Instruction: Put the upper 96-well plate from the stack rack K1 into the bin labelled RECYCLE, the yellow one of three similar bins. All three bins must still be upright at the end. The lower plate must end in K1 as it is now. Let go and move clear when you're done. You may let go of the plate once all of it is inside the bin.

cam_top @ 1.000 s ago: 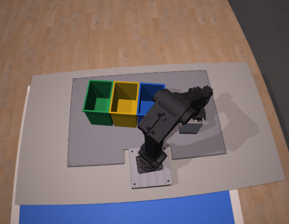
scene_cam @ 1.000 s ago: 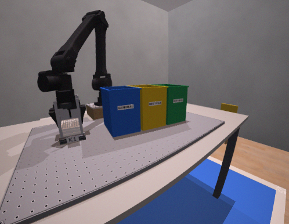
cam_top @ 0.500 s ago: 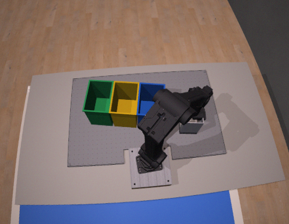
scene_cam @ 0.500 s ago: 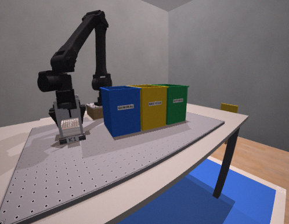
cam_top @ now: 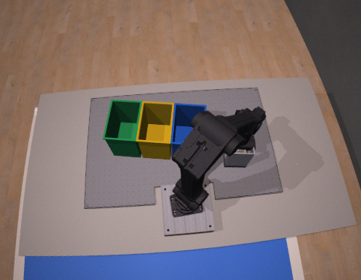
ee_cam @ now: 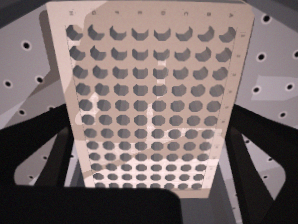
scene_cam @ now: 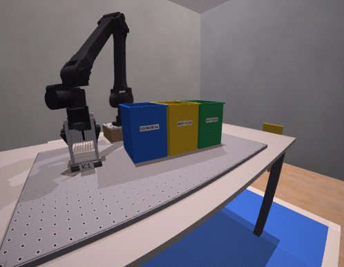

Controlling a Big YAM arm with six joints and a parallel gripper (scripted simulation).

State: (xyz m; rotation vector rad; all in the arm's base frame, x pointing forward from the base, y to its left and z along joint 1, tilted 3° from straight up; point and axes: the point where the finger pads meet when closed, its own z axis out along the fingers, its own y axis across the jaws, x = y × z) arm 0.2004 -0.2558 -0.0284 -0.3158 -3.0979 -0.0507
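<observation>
Right now the 96-well plate is right at my hand. Also, from my hand: blue general bin (20 cm to the left, 8 cm ahead, 4 cm above); then green bin (45 cm to the left, 14 cm ahead, 4 cm above); then yellow recycle bin (32 cm to the left, 11 cm ahead, 4 cm above).
</observation>
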